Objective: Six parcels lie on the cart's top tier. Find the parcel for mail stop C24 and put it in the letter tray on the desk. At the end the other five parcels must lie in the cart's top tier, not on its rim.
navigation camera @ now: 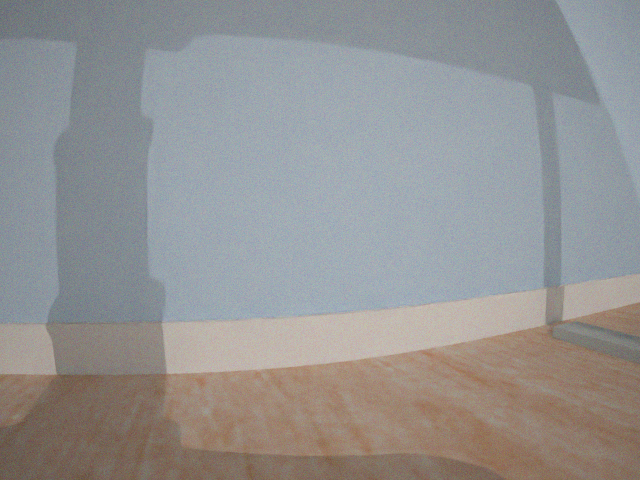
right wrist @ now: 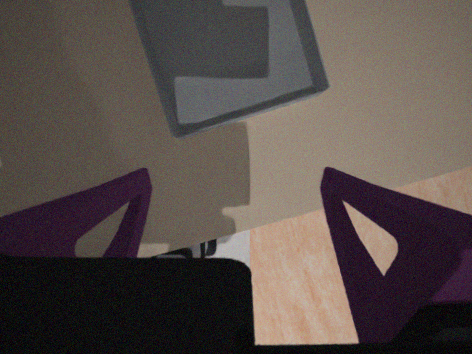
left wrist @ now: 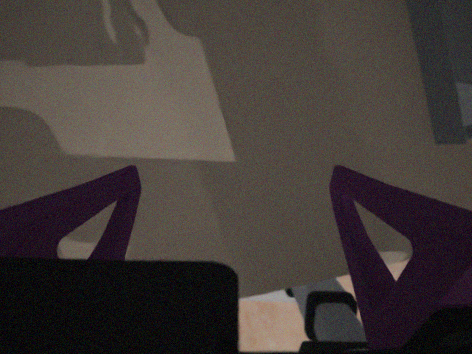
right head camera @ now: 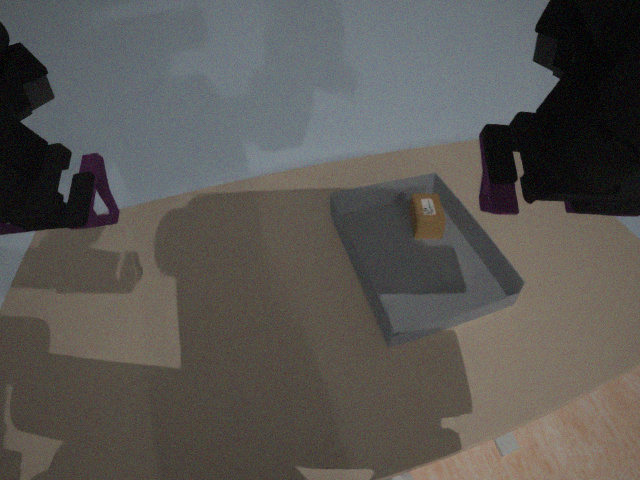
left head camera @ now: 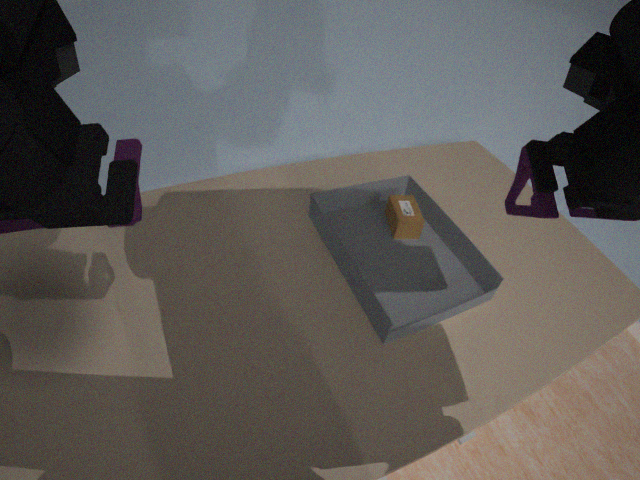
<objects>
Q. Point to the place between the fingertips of my left gripper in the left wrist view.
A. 235, 176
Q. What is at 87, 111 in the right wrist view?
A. A wooden desk.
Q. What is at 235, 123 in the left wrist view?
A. A wooden desk.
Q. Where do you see a grey letter tray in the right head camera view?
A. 415, 287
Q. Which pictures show my right gripper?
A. The right wrist view, the right head camera view and the left head camera view only.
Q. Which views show my left gripper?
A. The left wrist view, the right head camera view and the left head camera view only.
</objects>
